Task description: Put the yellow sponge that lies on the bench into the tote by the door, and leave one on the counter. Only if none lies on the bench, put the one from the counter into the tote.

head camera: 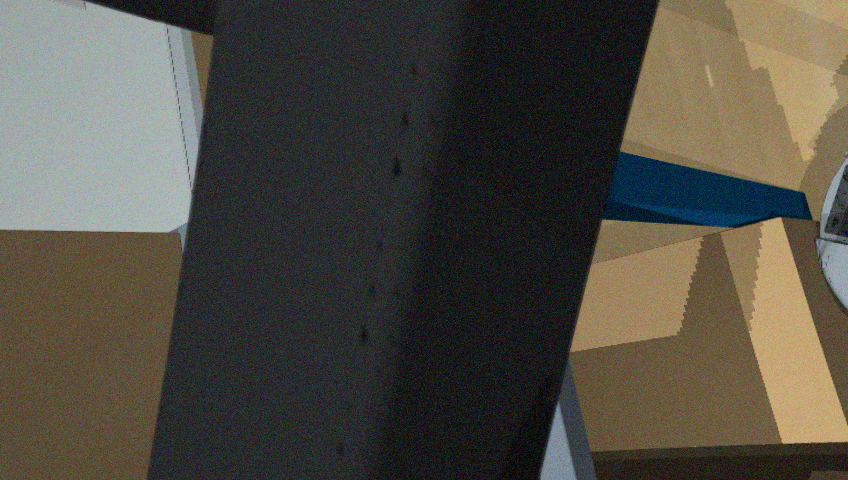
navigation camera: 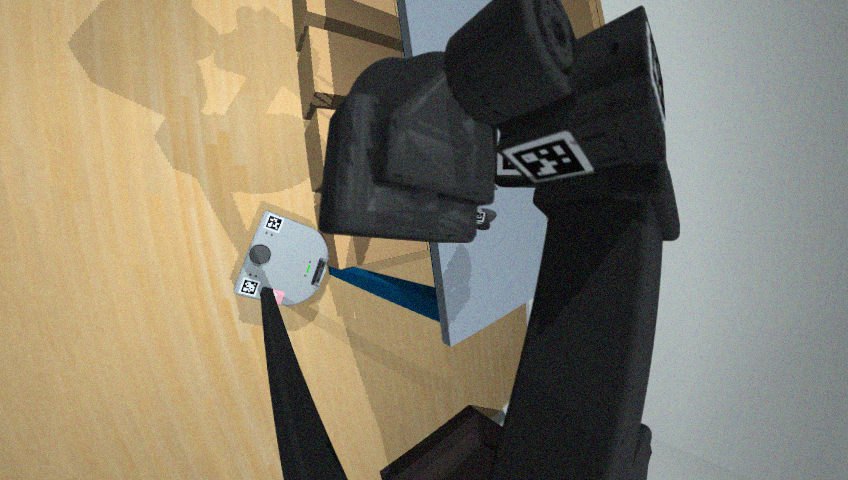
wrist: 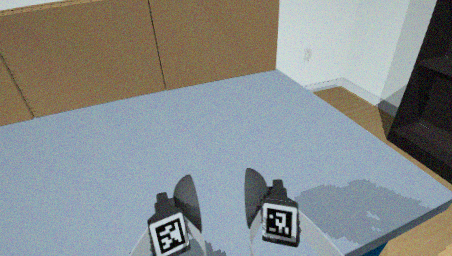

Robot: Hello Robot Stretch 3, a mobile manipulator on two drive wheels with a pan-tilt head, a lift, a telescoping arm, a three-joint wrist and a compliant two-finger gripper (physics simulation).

I see my gripper (navigation camera: 486,204) and a bench (navigation camera: 477,283).
My gripper shows as well in the wrist view (wrist: 220,191). The bench shows as well in the head camera view (head camera: 643,189) and in the wrist view (wrist: 90,174).
